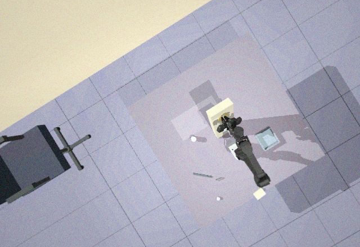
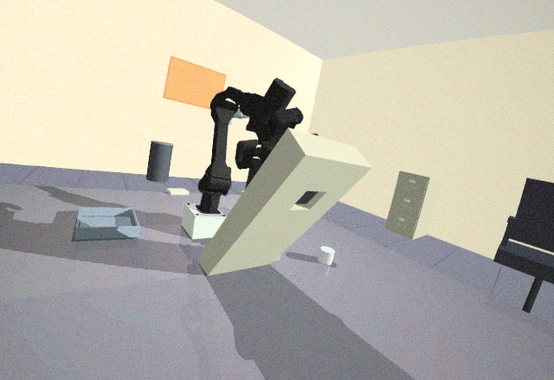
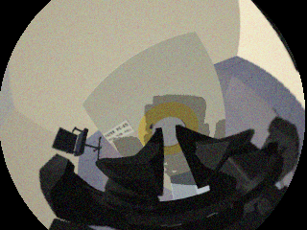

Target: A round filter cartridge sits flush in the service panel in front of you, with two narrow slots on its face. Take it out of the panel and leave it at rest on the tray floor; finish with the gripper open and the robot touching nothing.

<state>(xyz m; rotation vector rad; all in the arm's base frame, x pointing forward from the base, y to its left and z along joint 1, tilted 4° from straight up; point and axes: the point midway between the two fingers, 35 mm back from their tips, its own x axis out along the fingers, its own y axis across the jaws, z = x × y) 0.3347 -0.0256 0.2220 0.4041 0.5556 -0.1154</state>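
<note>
Now: gripper tip 40 mm past the cream service panel and 80 mm above it. From my gripper tip the other things lie so: grey-white filter cartridge (10 mm ahead, 10 mm below); white block (810 mm behind, 60 mm to the left, 260 mm below); pale blue tray (430 mm behind, 270 mm to the right, 250 mm below).
</note>
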